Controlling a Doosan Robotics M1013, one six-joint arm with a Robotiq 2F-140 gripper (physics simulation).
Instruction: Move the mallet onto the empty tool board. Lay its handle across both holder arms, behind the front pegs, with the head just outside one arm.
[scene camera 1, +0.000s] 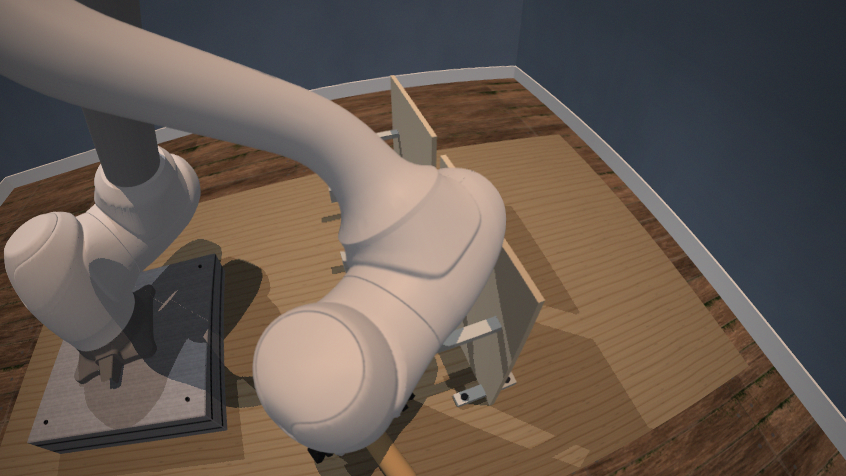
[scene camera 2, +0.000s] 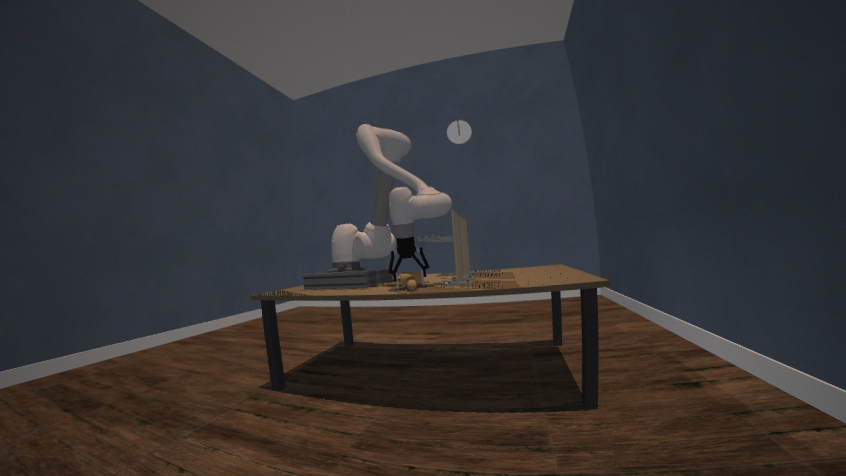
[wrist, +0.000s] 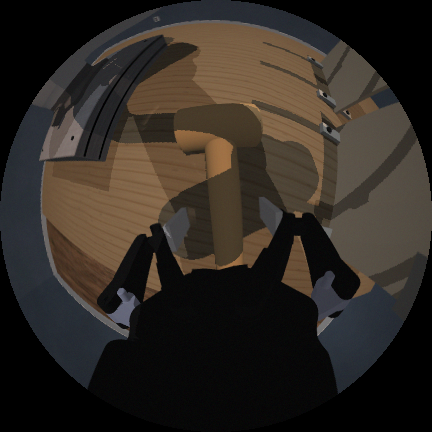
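Pixels of known places: gripper, fingertip midpoint: (wrist: 222, 211); arm's base, origin of the base link: (scene camera 1: 118, 333).
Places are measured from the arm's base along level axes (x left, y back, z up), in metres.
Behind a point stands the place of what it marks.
Observation:
The wooden mallet lies on the table (scene camera 1: 603, 236) {x -0.215, y -1.077, z -0.071 m} (scene camera 2: 502, 284) {x -0.480, y -0.777, z -0.071 m} (wrist: 230, 50) {x 0.048, y -0.413, z -0.071 m}. Its thick head (wrist: 217, 122) {x -0.233, y -0.390, z -0.010 m} is toward the top of the wrist view, and its handle (scene camera 1: 393, 458) {x -0.411, y -0.416, z -0.029 m} (scene camera 2: 411, 285) {x -0.462, y -0.416, z -0.047 m} (wrist: 225, 210) {x -0.332, y -0.401, z -0.025 m} runs down under the gripper's body, which hides part of it. My gripper (scene camera 2: 409, 275) {x -0.339, y -0.400, z -0.066 m} (wrist: 222, 211) {x -0.339, y -0.400, z -0.066 m} is open, pointing down over the handle, one pad on each side with a gap to both. In scene camera 1 the arm hides most of the gripper. A pale upright tool board (scene camera 1: 523, 307) {x -0.383, y -0.603, z 0.219 m} (wrist: 380, 165) {x -0.246, y -0.623, z 0.042 m} stands beside the mallet; a light holder arm (scene camera 1: 473, 331) {x -0.348, y -0.572, z 0.142 m} sticks out from it.
A second upright board (scene camera 1: 414, 130) {x -0.009, y -0.671, z 0.210 m} (wrist: 352, 75) stands farther back. Metal feet (scene camera 1: 485, 389) {x -0.376, y -0.604, z -0.049 m} (wrist: 330, 132) {x -0.175, y -0.605, z -0.059 m} hold the near board at the table. The robot's dark base plate (scene camera 1: 136, 408) {x -0.185, y -0.041, z 0.011 m} (scene camera 2: 337, 280) {x -0.213, y -0.017, z -0.028 m} (wrist: 95, 110) {x -0.163, y -0.186, z 0.000 m} lies on the other side of the mallet.

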